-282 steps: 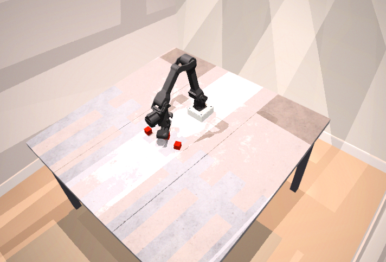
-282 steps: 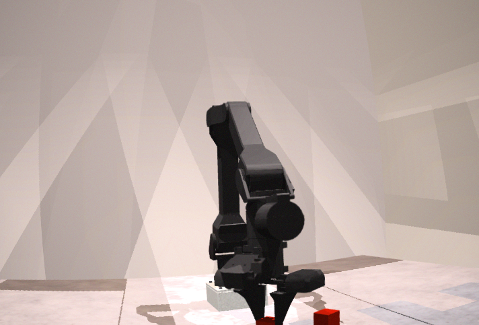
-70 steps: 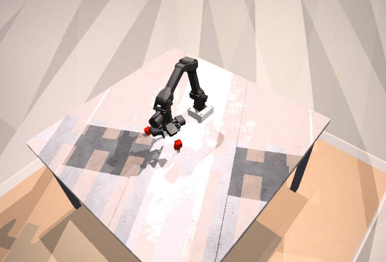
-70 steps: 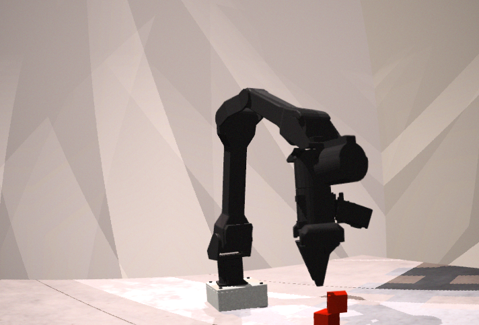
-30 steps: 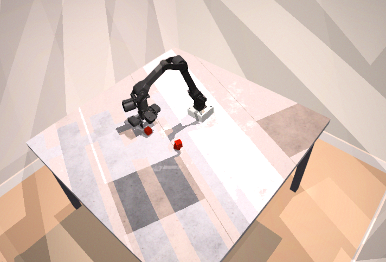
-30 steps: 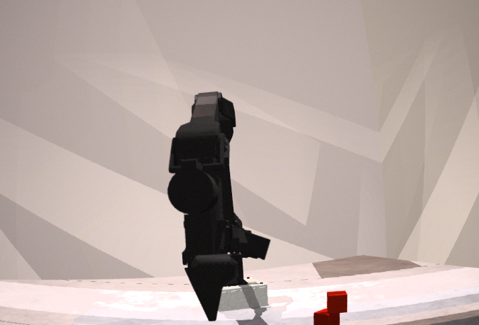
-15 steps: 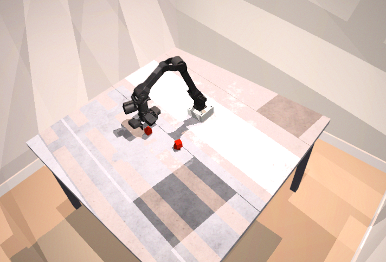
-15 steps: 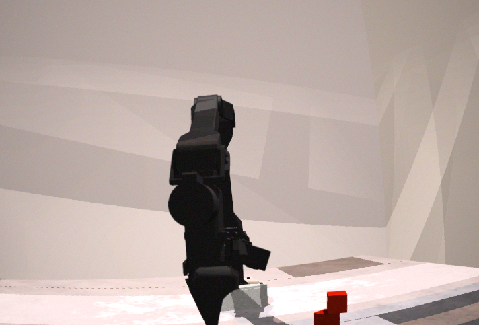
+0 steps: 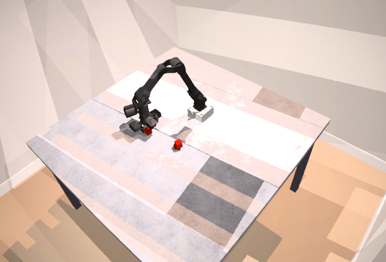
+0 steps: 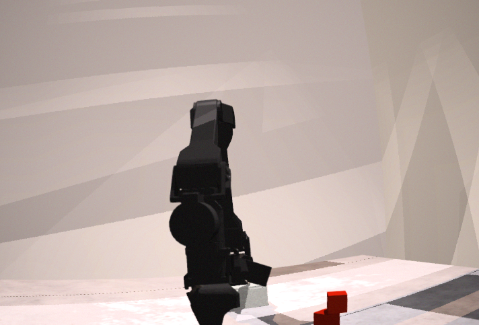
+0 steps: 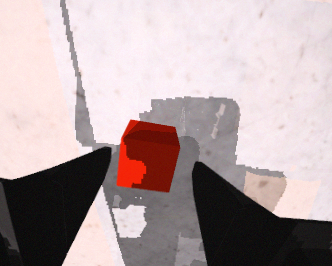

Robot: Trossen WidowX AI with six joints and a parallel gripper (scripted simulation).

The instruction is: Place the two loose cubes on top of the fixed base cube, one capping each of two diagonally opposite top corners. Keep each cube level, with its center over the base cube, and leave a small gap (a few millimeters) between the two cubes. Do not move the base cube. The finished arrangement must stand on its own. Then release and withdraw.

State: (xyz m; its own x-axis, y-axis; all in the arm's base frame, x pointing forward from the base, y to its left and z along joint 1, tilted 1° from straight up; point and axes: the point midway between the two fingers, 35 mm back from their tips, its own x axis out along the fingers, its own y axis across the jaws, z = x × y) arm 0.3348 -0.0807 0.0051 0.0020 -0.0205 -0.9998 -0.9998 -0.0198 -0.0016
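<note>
The red base cube is 60 mm behind my gripper tip, 200 mm to the left of it and 10 mm below it.
</note>
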